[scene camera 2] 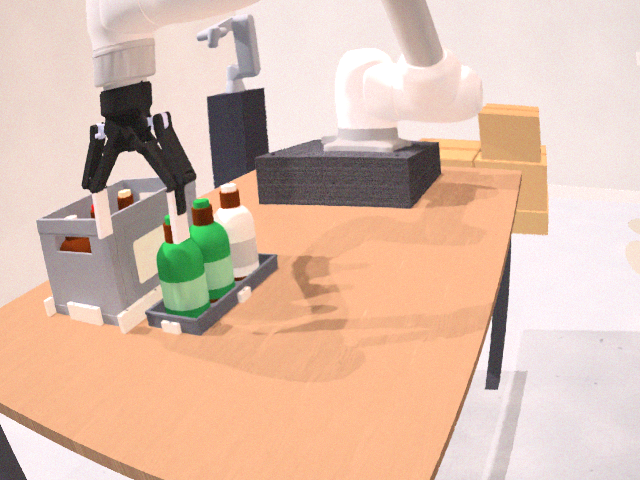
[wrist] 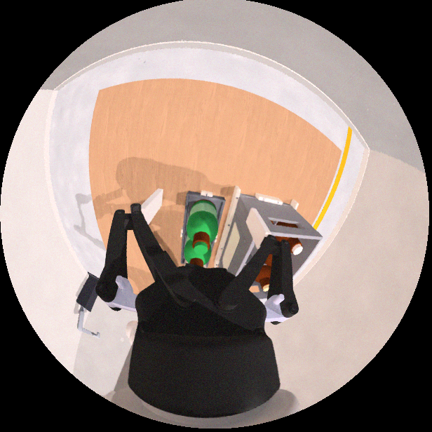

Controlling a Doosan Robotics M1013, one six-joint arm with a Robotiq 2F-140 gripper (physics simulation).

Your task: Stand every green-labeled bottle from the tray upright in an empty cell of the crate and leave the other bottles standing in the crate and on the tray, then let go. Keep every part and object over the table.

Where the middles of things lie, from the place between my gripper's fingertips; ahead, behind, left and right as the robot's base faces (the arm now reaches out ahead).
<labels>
I see my gripper 260 mm past the white bottle (scene camera 2: 237, 220), 30 mm to the left of it and 70 mm above it.
</labels>
